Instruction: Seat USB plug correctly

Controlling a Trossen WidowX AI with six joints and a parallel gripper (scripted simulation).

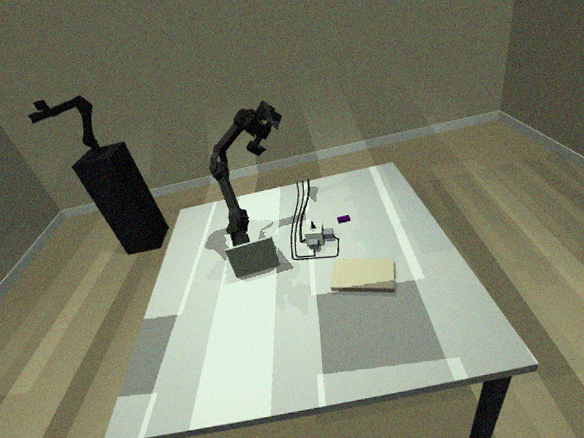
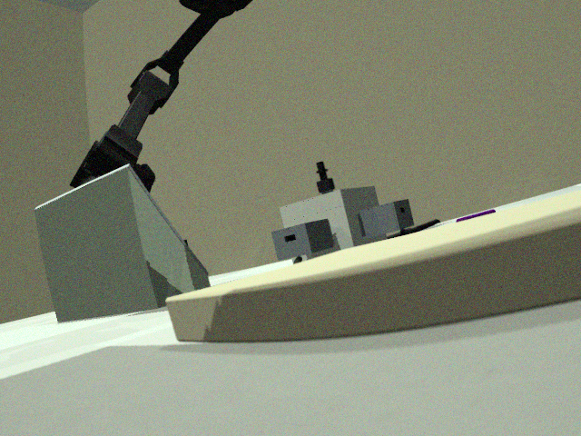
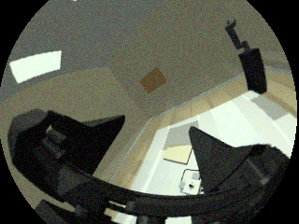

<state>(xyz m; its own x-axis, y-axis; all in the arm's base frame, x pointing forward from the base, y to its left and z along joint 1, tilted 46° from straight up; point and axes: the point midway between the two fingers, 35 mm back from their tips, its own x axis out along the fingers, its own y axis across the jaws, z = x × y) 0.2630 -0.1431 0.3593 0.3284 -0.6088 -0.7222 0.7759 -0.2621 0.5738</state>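
The dark USB plug is 420 mm below my gripper tip, 90 mm ahead of it and 30 mm to the right of it. Round my gripper tip: flat cream slab (500 mm below, 300 mm to the right, 240 mm ahead); purple block (510 mm below, 240 mm ahead, 80 mm to the left).
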